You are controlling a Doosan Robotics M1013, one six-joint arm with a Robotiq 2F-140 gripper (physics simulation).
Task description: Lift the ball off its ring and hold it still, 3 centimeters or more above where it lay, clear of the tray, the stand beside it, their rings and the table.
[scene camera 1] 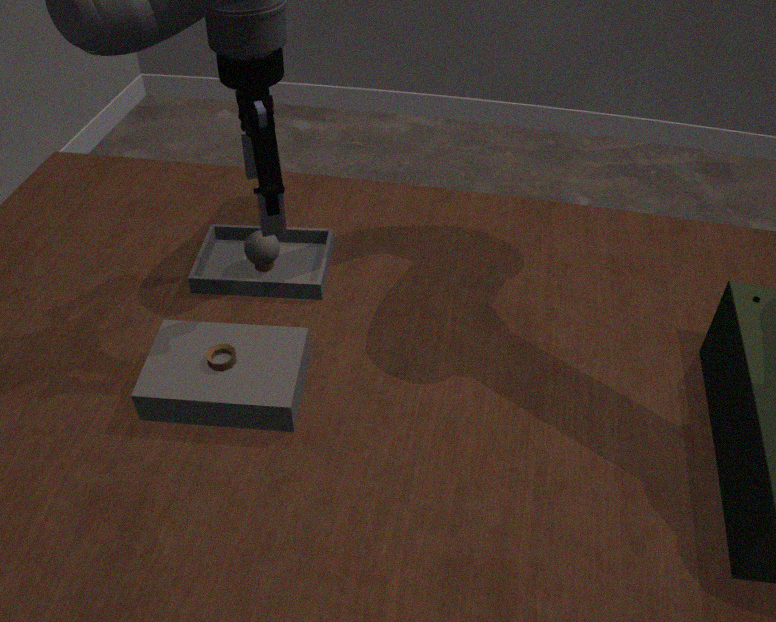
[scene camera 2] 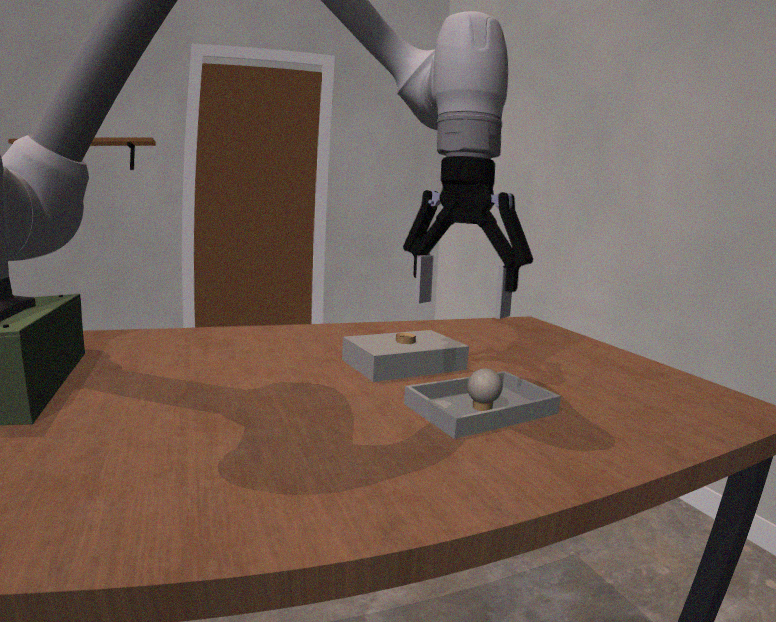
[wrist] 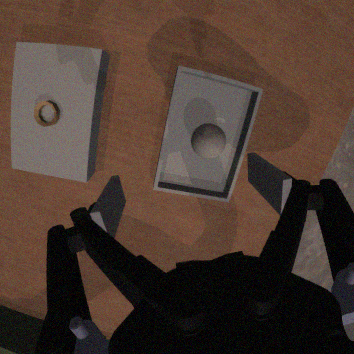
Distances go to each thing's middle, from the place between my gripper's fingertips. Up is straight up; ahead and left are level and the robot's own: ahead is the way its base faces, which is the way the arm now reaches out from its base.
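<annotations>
There is the pale grey ball [scene camera 2: 484, 385], and counted from my hand it sits 3 cm ahead, 4 cm to the right and 11 cm below. The grey block stand [scene camera 1: 246, 376] is 19 cm to the left of my hand and 11 cm below it, while the shallow grey tray [scene camera 1: 300, 271] is 3 cm ahead of my hand, 4 cm to the right of it and 13 cm below it.
</annotations>
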